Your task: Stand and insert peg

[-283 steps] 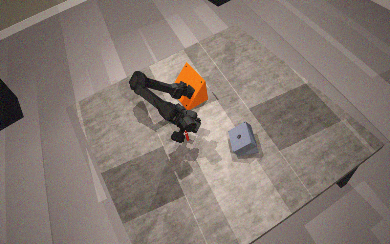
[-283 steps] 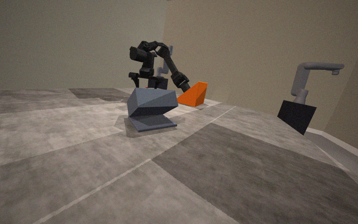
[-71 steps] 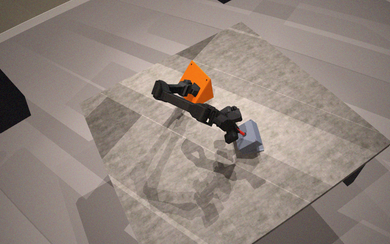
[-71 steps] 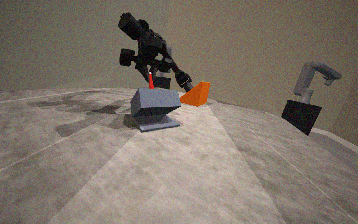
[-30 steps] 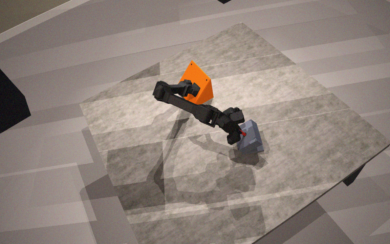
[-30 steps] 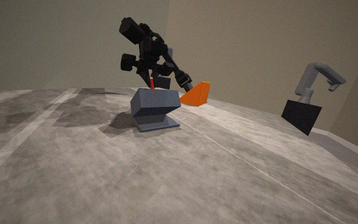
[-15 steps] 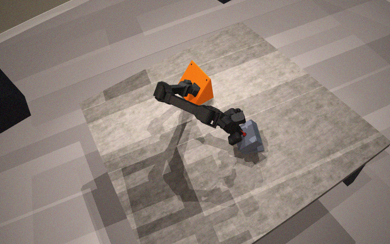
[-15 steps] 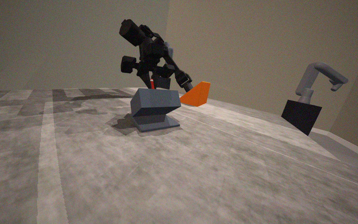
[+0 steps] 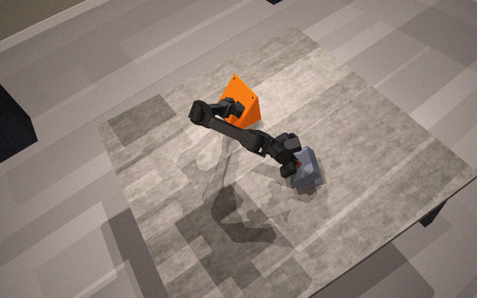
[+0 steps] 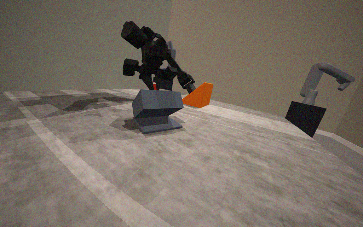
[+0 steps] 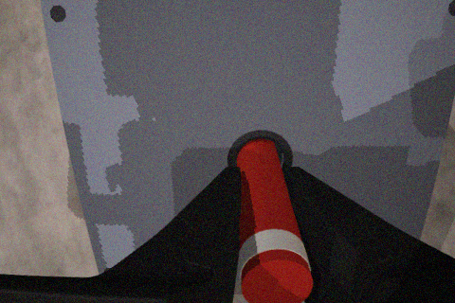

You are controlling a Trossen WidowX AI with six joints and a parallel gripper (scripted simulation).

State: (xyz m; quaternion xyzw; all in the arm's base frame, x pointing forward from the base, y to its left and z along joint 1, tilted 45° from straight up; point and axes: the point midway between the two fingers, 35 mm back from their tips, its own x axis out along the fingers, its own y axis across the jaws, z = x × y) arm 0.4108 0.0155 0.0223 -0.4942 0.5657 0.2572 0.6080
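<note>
The red peg lies 1 cm to the right of my gripper tip and 1 cm above it. The rest, counted from my gripper tip: sloped panel 4 cm below, 2 cm to the left, 1 cm ahead.
</note>
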